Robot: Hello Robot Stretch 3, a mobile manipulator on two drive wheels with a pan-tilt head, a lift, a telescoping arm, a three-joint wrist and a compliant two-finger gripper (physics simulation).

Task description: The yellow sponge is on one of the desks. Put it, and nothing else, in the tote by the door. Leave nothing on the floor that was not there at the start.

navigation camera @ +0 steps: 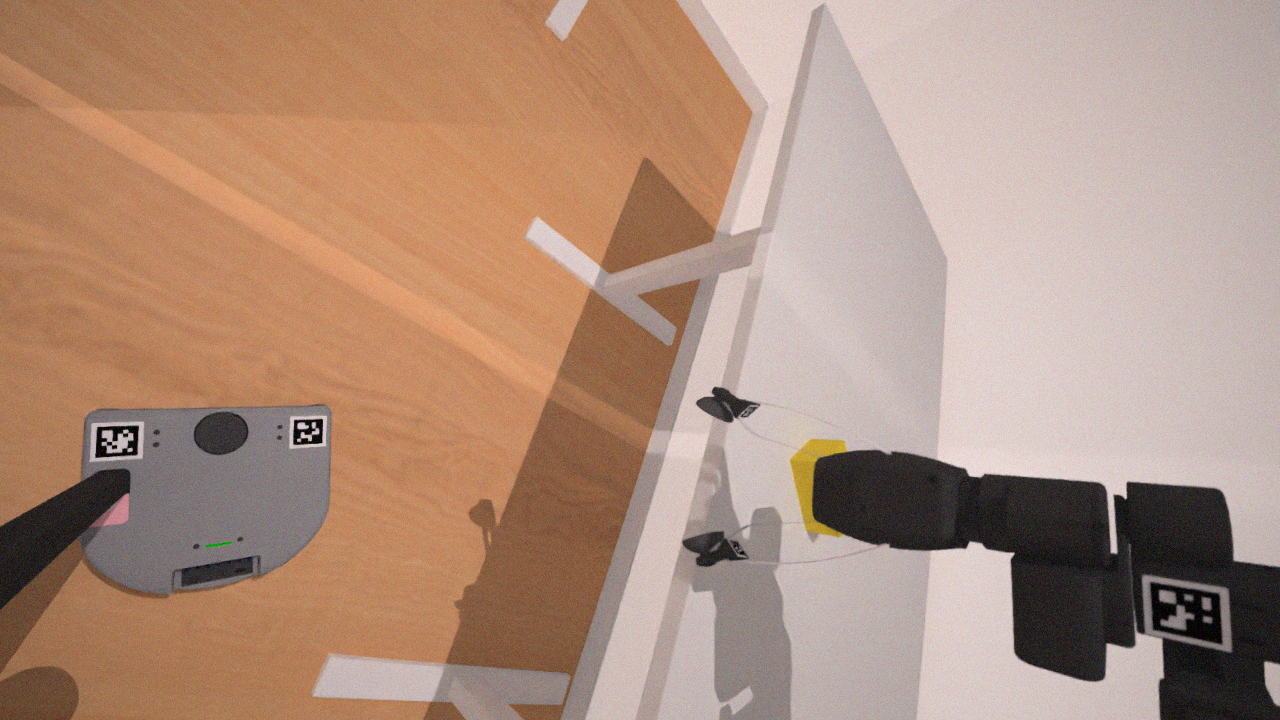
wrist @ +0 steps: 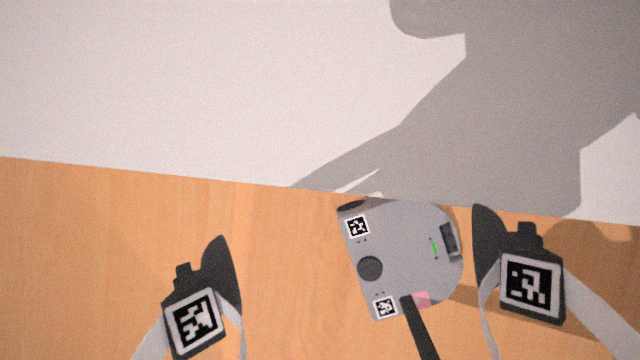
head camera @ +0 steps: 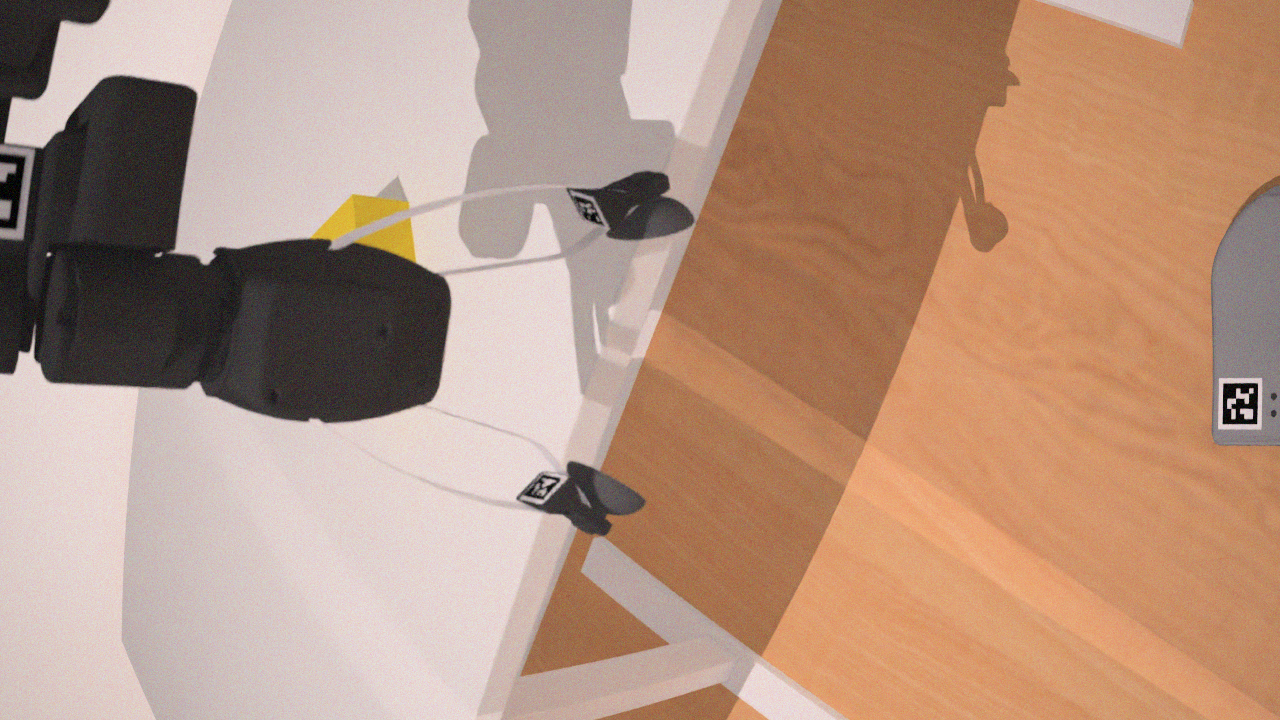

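Pixels of known places: gripper, fingertip midpoint: (navigation camera: 694, 470) (head camera: 654, 358); robot's base at its link origin: (navigation camera: 222, 431).
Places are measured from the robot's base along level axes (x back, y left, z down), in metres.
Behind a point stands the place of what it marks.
Note:
The yellow sponge (head camera: 389, 240) @[x 0.093, y -0.553, z -0.970 m] (navigation camera: 802, 483) @[x 0.057, y -0.540, z -0.960 m] is on the white desk (head camera: 268, 537) @[x -0.129, y -0.784, z -0.950 m] (navigation camera: 841, 223) @[x -0.326, y -0.730, z -0.950 m] (wrist: 150, 90). The gripper body and a finger strip cover part of it in the head and navigation views. It does not show in the wrist view. My gripper (head camera: 637, 358) @[x 0.019, y -0.354, z -0.944 m] (navigation camera: 711, 474) @[x 0.019, y -0.354, z -0.944 m] (wrist: 348, 247) @[x 0.019, y -0.354, z -0.944 m] is open, with nothing between its fingertips. In the head and navigation views its body overlaps the sponge, and its fingertips appear over the desk's long edge, beyond the sponge. The height of the gripper above the desk is hard to tell. The tote does not show in these views.
My grey base (head camera: 1248, 313) @[x 0.107, y -0.118, z -0.160 m] (navigation camera: 255, 501) @[x 0.123, y -0.051, z -0.159 m] (wrist: 405, 260) stands on the wooden floor (head camera: 1029, 402) @[x 0.004, y -0.488, z -0.001 m] (navigation camera: 358, 223) @[x -0.488, y -0.236, z -0.001 m] (wrist: 285, 280), away from the desk. A white desk leg (head camera: 635, 667) @[x -0.410, y -1.015, z -0.234 m] (navigation camera: 684, 264) @[x -0.427, y -0.978, z -0.398 m] reaches down to a foot on the floor. A pale wall (navigation camera: 1118, 223) @[x -0.427, y -1.493, z -1.290 m] rises behind the desk.

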